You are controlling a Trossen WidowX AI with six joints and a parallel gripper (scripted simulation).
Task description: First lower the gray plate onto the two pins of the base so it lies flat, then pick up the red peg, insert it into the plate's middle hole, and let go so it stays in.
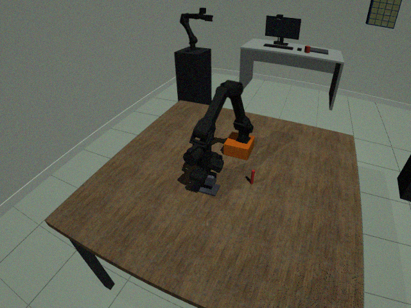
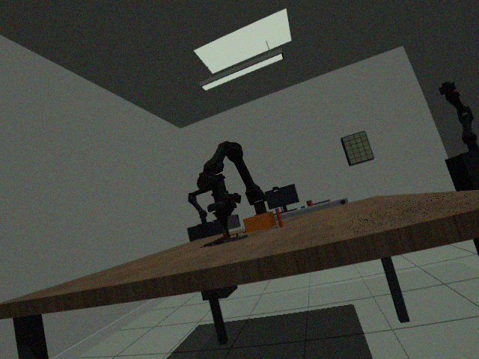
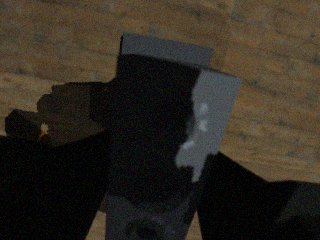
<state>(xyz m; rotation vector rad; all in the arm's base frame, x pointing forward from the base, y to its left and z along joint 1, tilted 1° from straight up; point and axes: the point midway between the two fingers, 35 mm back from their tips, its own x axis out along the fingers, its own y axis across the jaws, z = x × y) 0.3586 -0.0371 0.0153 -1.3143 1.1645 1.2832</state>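
Right now the gray base is 40 mm below my gripper tip. From my gripper tip the other things lie so: gray plate (30 mm above); orange cylinder (110 mm behind, 70 mm to the right, 10 mm below); dark red peg (180 mm to the left, 130 mm behind, 10 mm below).
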